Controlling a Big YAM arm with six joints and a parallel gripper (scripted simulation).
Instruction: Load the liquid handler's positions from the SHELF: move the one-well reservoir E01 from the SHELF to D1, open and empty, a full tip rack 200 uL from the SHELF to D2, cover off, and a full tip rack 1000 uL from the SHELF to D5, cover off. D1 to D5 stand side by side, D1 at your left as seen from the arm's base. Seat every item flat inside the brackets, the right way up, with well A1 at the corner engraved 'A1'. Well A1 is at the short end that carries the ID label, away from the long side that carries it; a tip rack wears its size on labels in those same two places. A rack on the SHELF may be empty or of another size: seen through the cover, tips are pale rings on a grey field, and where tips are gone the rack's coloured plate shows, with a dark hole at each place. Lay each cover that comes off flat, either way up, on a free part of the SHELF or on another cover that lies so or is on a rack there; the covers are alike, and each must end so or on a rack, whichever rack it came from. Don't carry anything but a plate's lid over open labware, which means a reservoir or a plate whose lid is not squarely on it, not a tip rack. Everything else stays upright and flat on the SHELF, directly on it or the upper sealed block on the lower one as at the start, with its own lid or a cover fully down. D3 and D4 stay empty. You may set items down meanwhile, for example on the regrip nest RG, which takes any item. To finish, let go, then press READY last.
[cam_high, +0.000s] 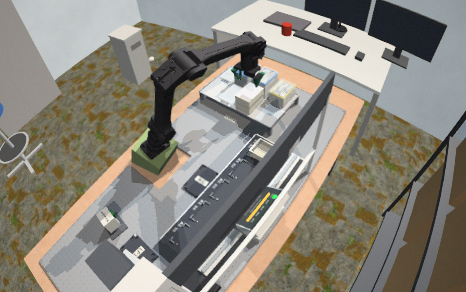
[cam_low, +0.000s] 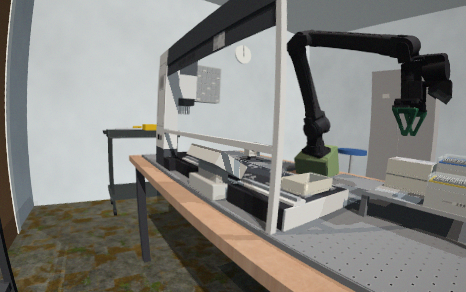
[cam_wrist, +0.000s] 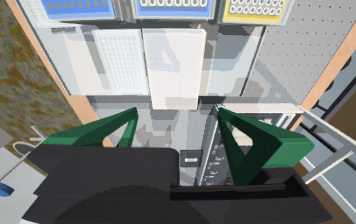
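Now: the blue tip rack 10 mm behind my hand, 150 mm to the left of it and 90 mm below it. From my hand the other things lie so: yellow tip rack (90 mm ahead, 160 mm to the left, 120 mm below); white sealed block (10 mm behind, 20 mm to the left, 100 mm below); grey shelf (70 mm behind, 80 mm to the left, 160 mm below).
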